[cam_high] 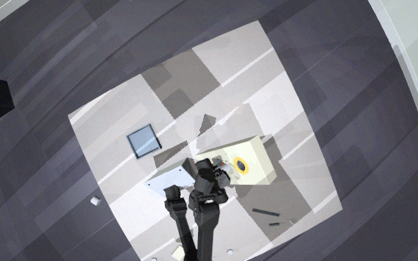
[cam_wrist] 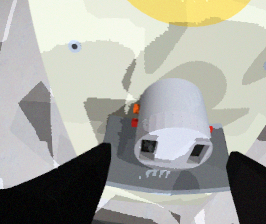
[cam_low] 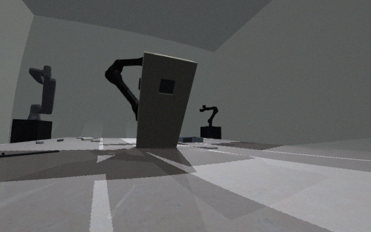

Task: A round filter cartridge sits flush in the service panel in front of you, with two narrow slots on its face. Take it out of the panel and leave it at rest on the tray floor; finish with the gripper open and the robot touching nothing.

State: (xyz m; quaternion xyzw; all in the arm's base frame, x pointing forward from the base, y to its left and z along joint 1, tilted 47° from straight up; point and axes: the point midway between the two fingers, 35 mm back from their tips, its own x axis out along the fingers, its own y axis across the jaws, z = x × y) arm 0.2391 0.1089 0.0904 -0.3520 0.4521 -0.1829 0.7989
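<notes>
Now: the round filter cartridge 2 cm ahead of my gripper tip and 2 cm below it. Also, from my gripper tip: cream service panel (6 cm ahead, 4 cm below); then blue tray (33 cm behind, 27 cm to the left, 21 cm below).
</notes>
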